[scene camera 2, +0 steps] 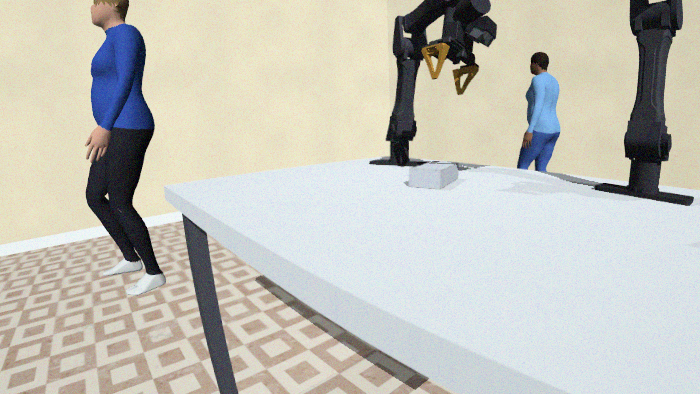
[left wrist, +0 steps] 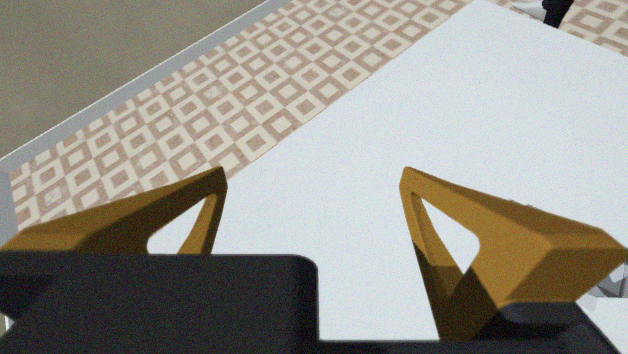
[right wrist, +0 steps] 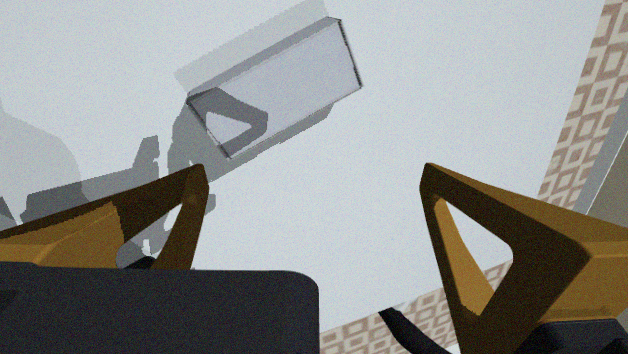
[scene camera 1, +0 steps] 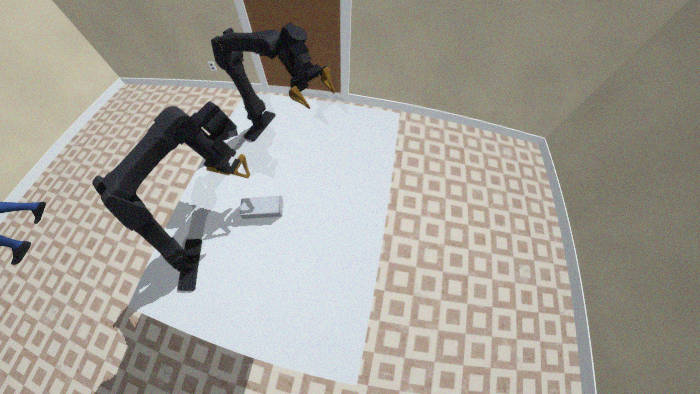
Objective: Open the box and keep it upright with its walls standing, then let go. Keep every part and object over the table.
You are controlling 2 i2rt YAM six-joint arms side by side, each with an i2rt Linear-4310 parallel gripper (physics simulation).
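Pixels of known places: left gripper, fingertip midpoint: [left wrist: 313, 176] [scene camera 1: 322, 100]; right gripper, fingertip midpoint: [scene camera 2: 447, 87] [right wrist: 314, 175] [scene camera 1: 239, 175]; left arm's base, origin of the base link: [scene camera 2: 641, 195] [scene camera 1: 260, 126]; right arm's base, origin of the base link: [scene camera 2: 399, 164] [scene camera 1: 190, 264].
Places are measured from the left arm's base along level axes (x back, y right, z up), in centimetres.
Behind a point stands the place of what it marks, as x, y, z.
A low, light grey oblong box [scene camera 1: 262, 205] @[-29.2, 38.0, 4.0] [scene camera 2: 430, 176] @[-34.7, 33.4, 2.6] [right wrist: 295, 75] @[-29.5, 36.6, 4.0] lies closed and flat on the white table [scene camera 1: 325, 280] @[-63.1, 52.6, 0.0] [scene camera 2: 350, 260] @[-67.6, 10.2, 0.0]. Dark seams run along the short edges of its top, and no walls stand up. My right gripper [scene camera 1: 228, 173] @[-25.9, 36.7, 22.1] [scene camera 2: 448, 86] @[-25.9, 36.7, 22.1] [right wrist: 314, 175] @[-25.9, 36.7, 22.1] is open and empty, well above the table near the box; its shadow falls on one end of the box top. My left gripper [scene camera 1: 321, 100] @[-42.9, 7.6, 34.7] [left wrist: 313, 176] @[-42.9, 7.6, 34.7] is open and empty, high over the far end of the table in scene camera 1, well away from the box. The underside of the box is hidden.
The bases of both arms stand along one long edge of the table. A person in dark blue [scene camera 2: 120, 85] and a person in light blue [scene camera 2: 545, 100] stand beyond the table. A brown door [scene camera 1: 300, 15] is in the wall behind the left arm.
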